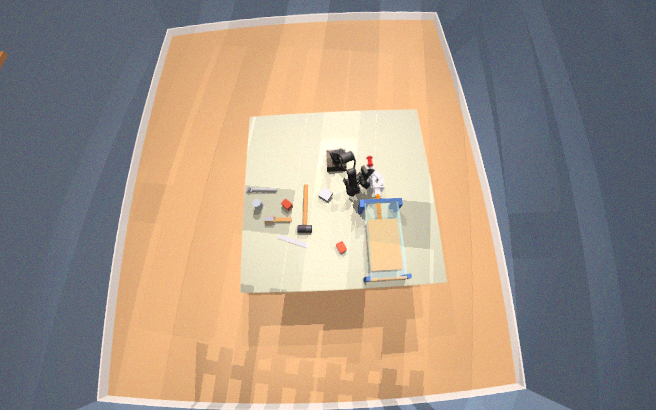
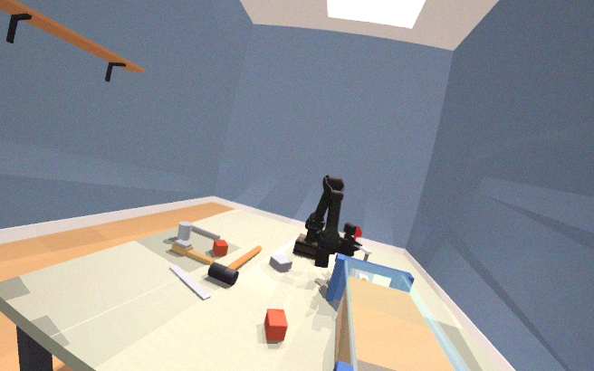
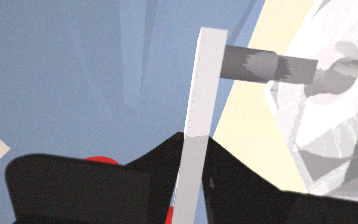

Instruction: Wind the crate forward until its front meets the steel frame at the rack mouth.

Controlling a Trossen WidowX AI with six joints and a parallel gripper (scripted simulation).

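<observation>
Now: the red knob 40 mm behind my gripper tip, 40 mm to the right of it and 40 mm above it. Round my gripper tip: blue steel frame (210 mm ahead, 20 mm to the left, 40 mm below); white hand winch (30 mm ahead, 10 mm to the left, 120 mm below); crank arm (10 mm behind, 10 mm to the right, 10 mm above).
</observation>
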